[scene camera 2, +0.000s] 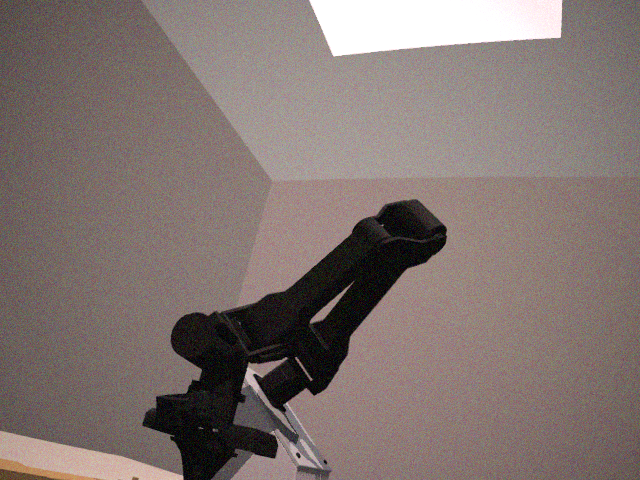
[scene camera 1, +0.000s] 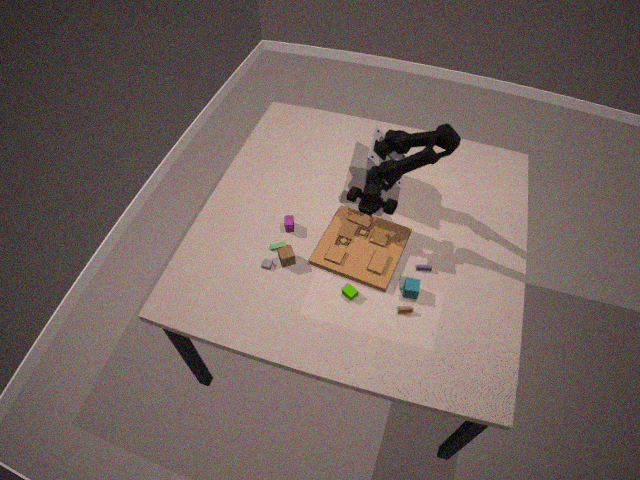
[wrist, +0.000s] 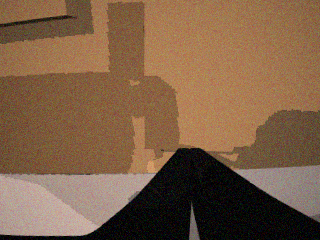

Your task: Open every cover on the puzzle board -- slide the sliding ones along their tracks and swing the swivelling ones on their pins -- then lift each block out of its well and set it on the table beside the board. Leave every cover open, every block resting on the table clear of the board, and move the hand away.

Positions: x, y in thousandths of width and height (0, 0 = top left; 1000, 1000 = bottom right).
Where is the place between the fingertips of my gripper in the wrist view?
At 589, 660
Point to a tan puzzle board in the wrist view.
At 248, 344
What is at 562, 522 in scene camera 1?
A tan puzzle board.
